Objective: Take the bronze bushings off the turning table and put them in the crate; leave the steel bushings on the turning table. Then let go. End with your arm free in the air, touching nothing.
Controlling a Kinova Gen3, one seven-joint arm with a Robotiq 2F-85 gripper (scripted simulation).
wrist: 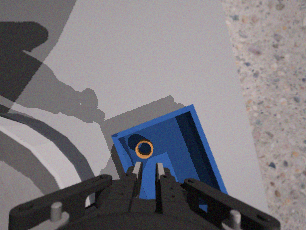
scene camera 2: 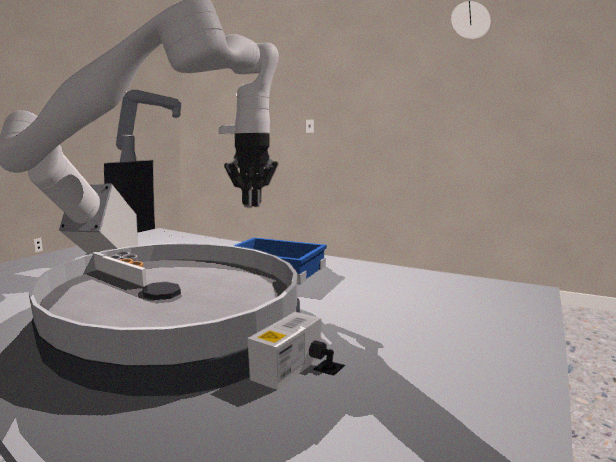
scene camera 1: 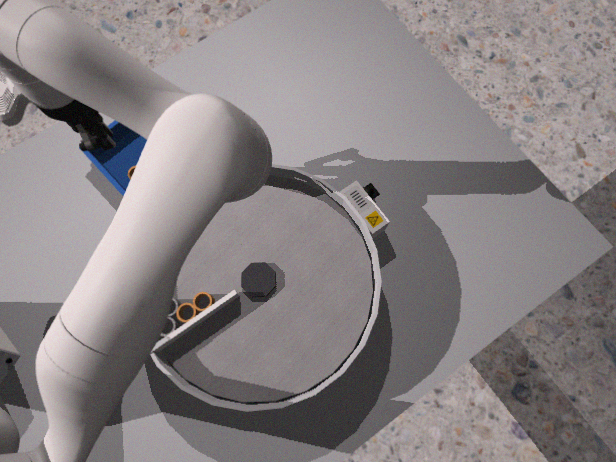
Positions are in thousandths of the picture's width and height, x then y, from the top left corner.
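Scene:
I can see my gripper in the wrist view (485,746), and my gripper is visible in scene camera 1 (176,306) as well as in scene camera 2 (408,449).

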